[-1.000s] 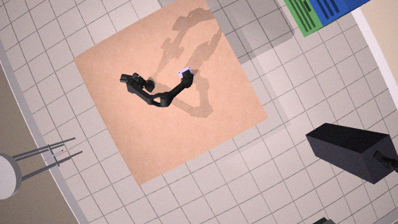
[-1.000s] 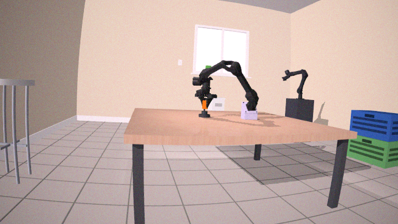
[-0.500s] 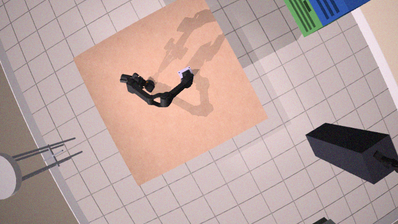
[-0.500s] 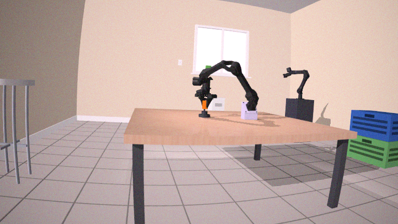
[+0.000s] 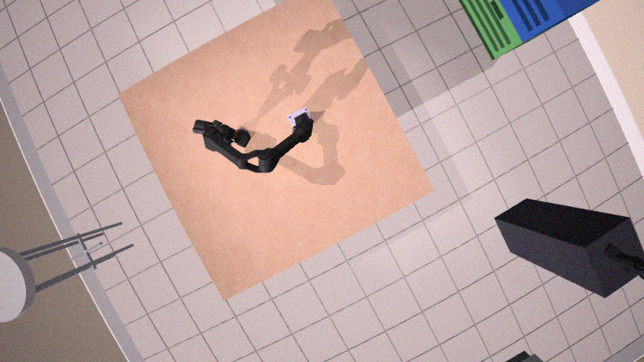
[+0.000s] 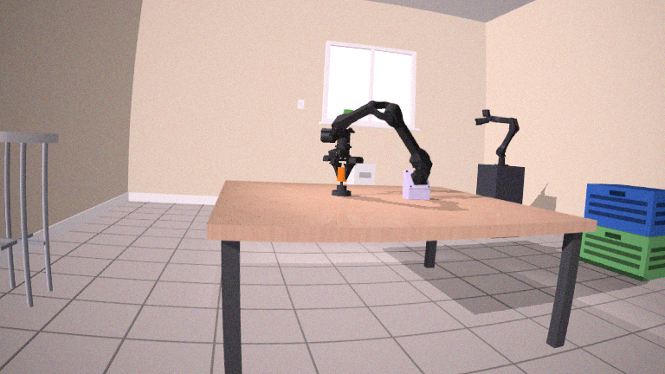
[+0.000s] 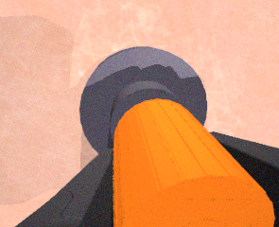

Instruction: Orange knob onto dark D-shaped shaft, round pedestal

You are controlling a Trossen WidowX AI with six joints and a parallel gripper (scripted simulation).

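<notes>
Right now the orange knob is 20 mm above my gripper tip. From my gripper tip the other things lie so: round pedestal: 40 mm below.
</notes>
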